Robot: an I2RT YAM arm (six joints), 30 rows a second.
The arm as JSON. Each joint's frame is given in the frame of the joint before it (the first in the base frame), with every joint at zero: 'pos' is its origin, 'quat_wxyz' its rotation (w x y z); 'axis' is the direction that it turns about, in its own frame. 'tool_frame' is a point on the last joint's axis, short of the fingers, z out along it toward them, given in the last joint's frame.
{
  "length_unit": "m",
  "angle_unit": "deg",
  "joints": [
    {
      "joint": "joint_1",
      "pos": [
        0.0,
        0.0,
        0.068
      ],
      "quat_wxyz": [
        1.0,
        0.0,
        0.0,
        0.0
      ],
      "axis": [
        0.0,
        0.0,
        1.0
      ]
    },
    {
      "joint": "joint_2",
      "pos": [
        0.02,
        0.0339,
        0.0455
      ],
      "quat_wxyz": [
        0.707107,
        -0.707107,
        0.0,
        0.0
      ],
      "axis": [
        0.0,
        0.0,
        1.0
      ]
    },
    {
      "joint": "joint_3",
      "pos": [
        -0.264,
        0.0,
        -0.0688
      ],
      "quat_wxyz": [
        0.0,
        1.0,
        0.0,
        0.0
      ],
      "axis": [
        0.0,
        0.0,
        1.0
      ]
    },
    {
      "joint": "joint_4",
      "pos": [
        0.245,
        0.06,
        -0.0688
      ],
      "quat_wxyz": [
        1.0,
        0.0,
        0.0,
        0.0
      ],
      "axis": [
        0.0,
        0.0,
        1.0
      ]
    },
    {
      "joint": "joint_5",
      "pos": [
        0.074,
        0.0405,
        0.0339
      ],
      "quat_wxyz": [
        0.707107,
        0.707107,
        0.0,
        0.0
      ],
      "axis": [
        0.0,
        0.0,
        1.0
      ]
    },
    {
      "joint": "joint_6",
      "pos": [
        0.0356,
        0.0,
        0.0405
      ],
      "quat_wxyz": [
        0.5,
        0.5,
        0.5,
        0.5
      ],
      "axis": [
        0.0,
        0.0,
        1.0
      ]
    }
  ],
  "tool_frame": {
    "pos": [
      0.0,
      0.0,
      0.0
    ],
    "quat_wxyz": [
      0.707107,
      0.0,
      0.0,
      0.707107
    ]
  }
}
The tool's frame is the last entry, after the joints.
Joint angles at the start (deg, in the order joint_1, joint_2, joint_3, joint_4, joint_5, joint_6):
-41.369, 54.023, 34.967, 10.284, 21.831, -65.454
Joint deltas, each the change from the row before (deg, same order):
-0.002, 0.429, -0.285, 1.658, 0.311, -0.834
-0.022, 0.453, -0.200, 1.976, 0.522, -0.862
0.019, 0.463, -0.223, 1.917, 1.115, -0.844
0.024, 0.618, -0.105, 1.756, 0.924, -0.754
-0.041, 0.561, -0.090, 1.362, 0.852, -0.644
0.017, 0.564, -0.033, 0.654, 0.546, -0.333
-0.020, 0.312, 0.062, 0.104, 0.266, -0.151
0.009, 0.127, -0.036, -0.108, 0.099, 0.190
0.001, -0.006, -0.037, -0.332, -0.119, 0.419
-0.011, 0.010, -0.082, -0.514, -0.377, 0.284
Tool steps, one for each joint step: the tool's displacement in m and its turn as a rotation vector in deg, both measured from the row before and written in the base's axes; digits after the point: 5 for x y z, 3 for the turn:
0.00098, -0.00112, -0.00022, -1.026, 0.061, -0.198
0.00092, -0.00132, 0.00081, -1.300, -0.180, -0.440
0.00064, -0.00131, 0.00053, -1.259, -0.088, -1.011
0.00111, -0.00155, 0.00038, -1.050, -0.040, -0.840
0.00076, -0.00153, -0.00007, -0.769, 0.094, -0.852
0.00106, -0.00125, -0.00106, -0.191, 0.286, -0.510
0.00055, -0.00079, -0.00057, 0.027, 0.260, -0.277
0.00022, -0.00022, -0.00089, 0.246, 0.032, -0.101
0.00000, 0.00009, -0.00082, 0.404, -0.121, 0.093
0.00010, 0.00014, -0.00150, 0.531, 0.173, 0.345

